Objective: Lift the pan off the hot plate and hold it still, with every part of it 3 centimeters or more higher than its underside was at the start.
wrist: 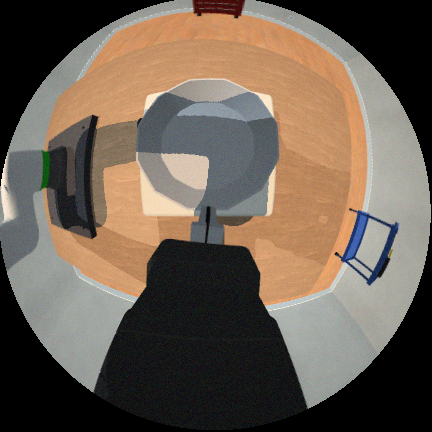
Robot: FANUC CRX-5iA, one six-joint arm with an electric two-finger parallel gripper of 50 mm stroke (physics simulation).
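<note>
The grey pan (225, 137) is a wide, many-sided bowl shape in the upper middle of the wrist view. It appears over the cream, square hot plate (150, 202), whose corners show around it. Whether the pan touches the plate cannot be told from this angle. My gripper (207, 214) is shut with its two fingertips together and nothing between them. The fingertips overlap the pan's near rim in the view. The pan's handle is not visible; the fingers and the black gripper body cover that area.
The robot's dark base plate (92, 175) and grey arm part with a green ring (45, 170) stand at the left. A wooden table (310, 200) lies underneath. A blue cart (355, 237) stands on the floor at the right, and a dark red object (218, 7) at the top edge.
</note>
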